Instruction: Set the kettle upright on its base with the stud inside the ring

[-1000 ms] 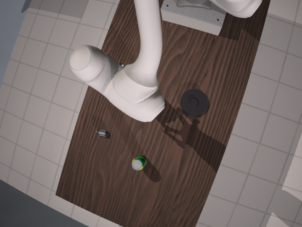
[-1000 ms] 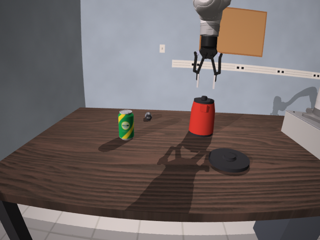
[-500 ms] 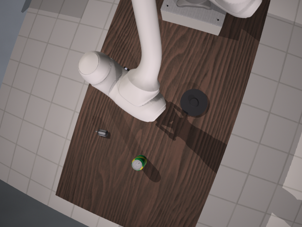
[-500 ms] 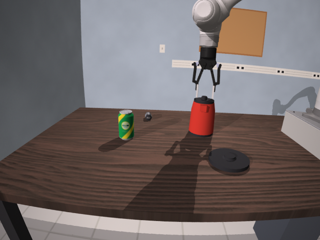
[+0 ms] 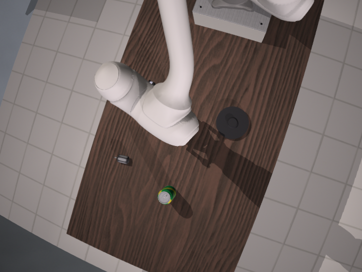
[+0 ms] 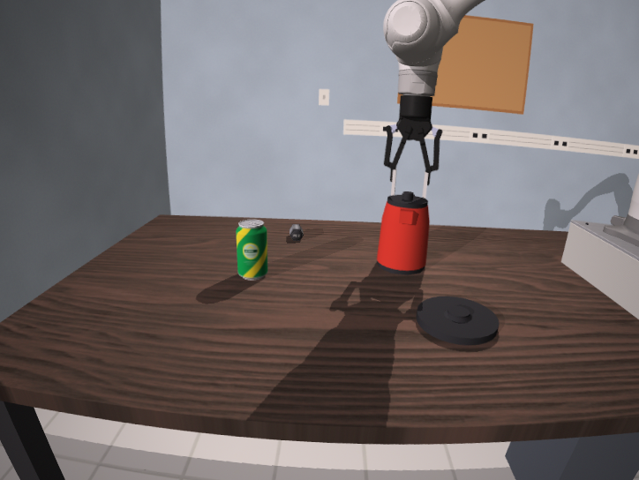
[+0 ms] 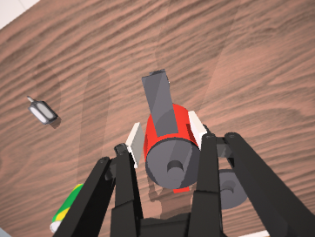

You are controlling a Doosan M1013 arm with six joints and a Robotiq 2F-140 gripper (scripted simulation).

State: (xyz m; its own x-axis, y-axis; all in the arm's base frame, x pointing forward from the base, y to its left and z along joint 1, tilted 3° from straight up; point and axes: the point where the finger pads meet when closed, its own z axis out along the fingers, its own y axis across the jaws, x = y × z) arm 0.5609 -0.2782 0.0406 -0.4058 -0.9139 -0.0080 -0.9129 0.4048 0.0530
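My gripper is now 1 cm short of the red kettle, 3 cm to the right of it and 10 cm above it. The rest, counted from my hand: round black base: 2 cm ahead, 33 cm to the left, 17 cm below.
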